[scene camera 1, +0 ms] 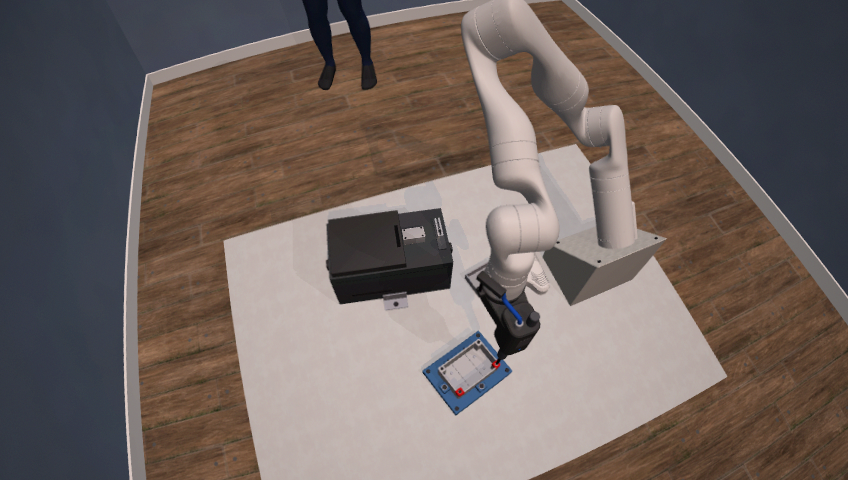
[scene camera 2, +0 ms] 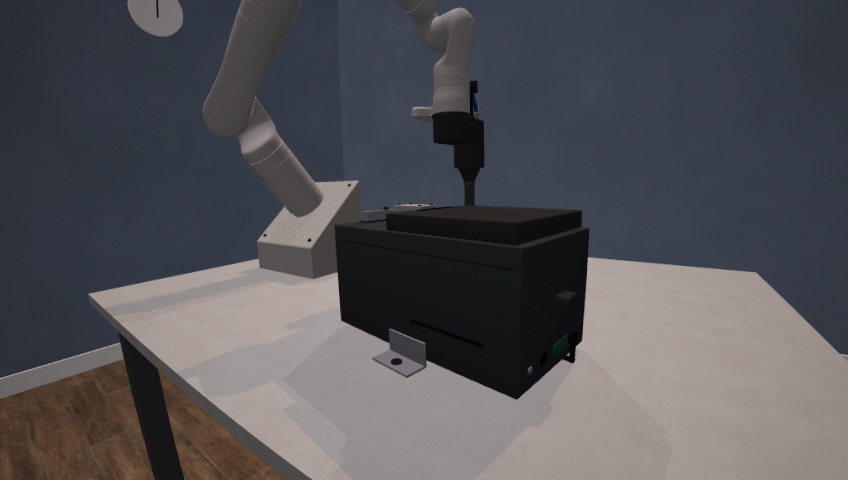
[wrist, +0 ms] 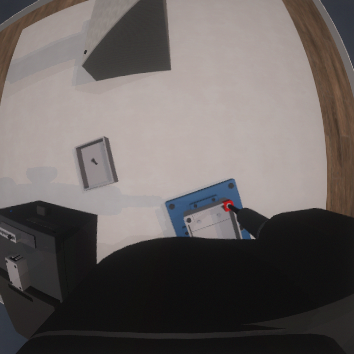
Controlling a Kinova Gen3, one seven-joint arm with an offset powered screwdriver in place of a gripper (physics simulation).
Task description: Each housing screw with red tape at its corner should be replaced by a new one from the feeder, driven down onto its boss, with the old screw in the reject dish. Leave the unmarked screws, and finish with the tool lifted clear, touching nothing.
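Places are measured from the arm's base along level axes (x right, y down, z ahead), in metres.
Pixels of known places: end effector, tool point: [scene camera 1: 497, 363] [wrist: 230, 206]; arm's base, origin of the base link: [scene camera 1: 616, 241] [scene camera 2: 308, 203].
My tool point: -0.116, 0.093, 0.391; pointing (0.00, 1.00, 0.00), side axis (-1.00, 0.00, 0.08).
Observation:
Ahead of a thing's pixels: the offset from my tool point to its top centre, as dx, dy, dz.
The housing @(+0.021, +0.007, +0.059) [scene camera 1: 470, 369] [wrist: 212, 230] sits on the blue fixture [scene camera 1: 457, 405] [wrist: 177, 214]. Red tape @(+0.001, -0.002, +0.000) [scene camera 1: 496, 365] [wrist: 228, 202] marks its right corner in scene camera 1, and more red tape @(-0.022, +0.003, +0.104) [scene camera 1: 459, 391] marks the near corner. Unmarked corners hold dark screws. My screwdriver @(+0.000, -0.064, +0.000) [scene camera 1: 497, 362] [wrist: 232, 206] points down with its tip at the right taped corner; contact and any screw on the bit cannot be made out. In scene camera 2 the feeder hides the tip. One dark screw @(+0.230, +0.054, -0.101) [wrist: 94, 161] lies in the reject dish @(+0.225, +0.041, -0.096) [wrist: 112, 161] [scene camera 1: 470, 278]. The feeder @(+0.349, -0.109, +0.119) [scene camera 1: 368, 243] [scene camera 2: 428, 285] [wrist: 77, 255] is a black box.
The robot's grey wedge base [scene camera 1: 601, 279] [scene camera 2: 285, 258] [wrist: 135, 50] stands beyond the dish. A small metal bracket [scene camera 1: 395, 301] [scene camera 2: 410, 350] stands at the feeder's side. The arm reaches over the table beside the feeder. A person's legs [scene camera 1: 319, 29] show beyond the table.

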